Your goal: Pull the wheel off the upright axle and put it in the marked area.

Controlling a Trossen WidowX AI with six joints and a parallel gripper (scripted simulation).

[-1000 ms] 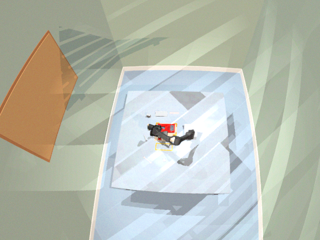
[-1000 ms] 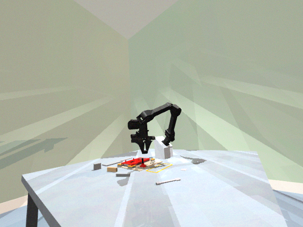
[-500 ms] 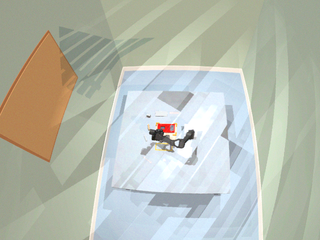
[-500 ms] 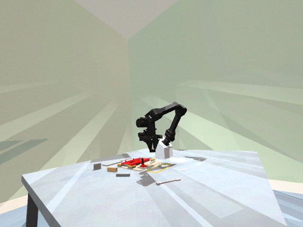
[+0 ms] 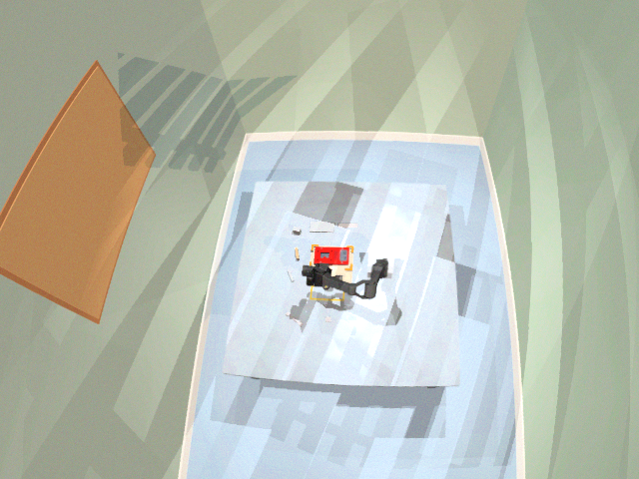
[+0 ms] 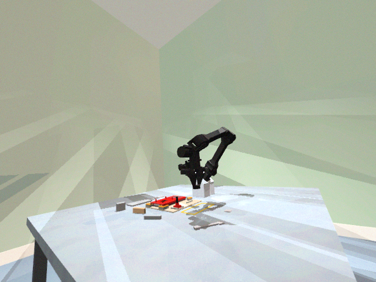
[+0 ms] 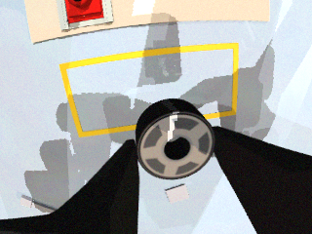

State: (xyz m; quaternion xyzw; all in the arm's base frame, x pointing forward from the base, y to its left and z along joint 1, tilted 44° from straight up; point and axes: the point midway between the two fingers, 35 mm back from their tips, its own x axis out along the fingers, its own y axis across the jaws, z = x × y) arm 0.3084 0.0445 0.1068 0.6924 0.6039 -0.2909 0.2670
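My gripper tip is now 50 mm short of the axle, 100 mm to the left of it and 70 mm above it. Round my gripper tip: wheel: right at my gripper tip; tan block: 170 mm ahead, 250 mm to the right, 90 mm below; thin rod: 190 mm ahead, 150 mm to the left, 100 mm below.
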